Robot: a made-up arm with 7 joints. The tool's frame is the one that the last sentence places.
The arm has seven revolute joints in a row. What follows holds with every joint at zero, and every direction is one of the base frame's.
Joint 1 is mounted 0.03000 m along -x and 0.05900 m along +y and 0.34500 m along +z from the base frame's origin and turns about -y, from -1.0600 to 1.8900 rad.
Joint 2 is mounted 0.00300 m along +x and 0.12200 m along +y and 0.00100 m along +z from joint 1 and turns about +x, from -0.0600 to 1.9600 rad.
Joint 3 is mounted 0.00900 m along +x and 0.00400 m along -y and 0.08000 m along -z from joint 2 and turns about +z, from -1.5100 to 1.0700 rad.
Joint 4 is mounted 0.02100 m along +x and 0.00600 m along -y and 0.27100 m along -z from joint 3 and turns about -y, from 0.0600 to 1.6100 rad.
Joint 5 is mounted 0.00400 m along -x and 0.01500 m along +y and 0.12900 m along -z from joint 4 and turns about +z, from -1.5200 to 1.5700 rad.
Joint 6 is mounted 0.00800 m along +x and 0.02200 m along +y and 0.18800 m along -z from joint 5 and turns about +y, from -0.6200 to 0.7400 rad.
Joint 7 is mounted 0.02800 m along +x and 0.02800 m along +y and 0.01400 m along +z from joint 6 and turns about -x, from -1.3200 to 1.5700 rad.
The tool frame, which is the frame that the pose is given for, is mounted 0.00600 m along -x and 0.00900 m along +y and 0.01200 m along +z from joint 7; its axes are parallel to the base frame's.
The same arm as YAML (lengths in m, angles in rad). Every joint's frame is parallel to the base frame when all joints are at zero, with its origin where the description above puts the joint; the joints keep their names.
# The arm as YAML. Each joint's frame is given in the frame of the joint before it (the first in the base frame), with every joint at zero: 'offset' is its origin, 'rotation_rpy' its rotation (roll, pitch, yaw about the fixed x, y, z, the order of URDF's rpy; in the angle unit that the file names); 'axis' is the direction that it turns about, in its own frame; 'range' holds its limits. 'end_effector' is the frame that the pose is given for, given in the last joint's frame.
length_unit: m
angle_unit: rad
chain:
  - id: joint 1
    offset: [-0.03, 0.059, 0.345]
    rotation_rpy: [0.0, 0.0, 0.0]
    axis: [0.0, -1.0, 0.0]
    range: [-1.06, 1.89]
  - id: joint 2
    offset: [0.003, 0.122, 0.001]
    rotation_rpy: [0.0, 0.0, 0.0]
    axis: [1.0, 0.0, 0.0]
    range: [-0.06, 1.96]
  - id: joint 3
    offset: [0.009, -0.004, -0.08]
    rotation_rpy: [0.0, 0.0, 0.0]
    axis: [0.0, 0.0, 1.0]
    range: [-1.51, 1.07]
  - id: joint 4
    offset: [0.021, -0.006, -0.271]
    rotation_rpy: [0.0, 0.0, 0.0]
    axis: [0.0, -1.0, 0.0]
    range: [0.06, 1.61]
  - id: joint 5
    offset: [-0.004, 0.015, -0.129]
    rotation_rpy: [0.0, 0.0, 0.0]
    axis: [0.0, 0.0, 1.0]
    range: [-1.52, 1.57]
  - id: joint 6
    offset: [0.008, 0.022, -0.188]
    rotation_rpy: [0.0, 0.0, 0.0]
    axis: [0.0, 1.0, 0.0]
    range: [-0.62, 0.74]
  - id: joint 7
    offset: [0.028, 0.028, 0.014]
    rotation_rpy: [0.0, 0.0, 0.0]
    axis: [-1.0, 0.0, 0.0]
    range: [-1.32, 1.57]
end_effector:
  offset: [-0.006, 0.009, 0.012]
  rotation_rpy: [0.0, 0.0, 0.0]

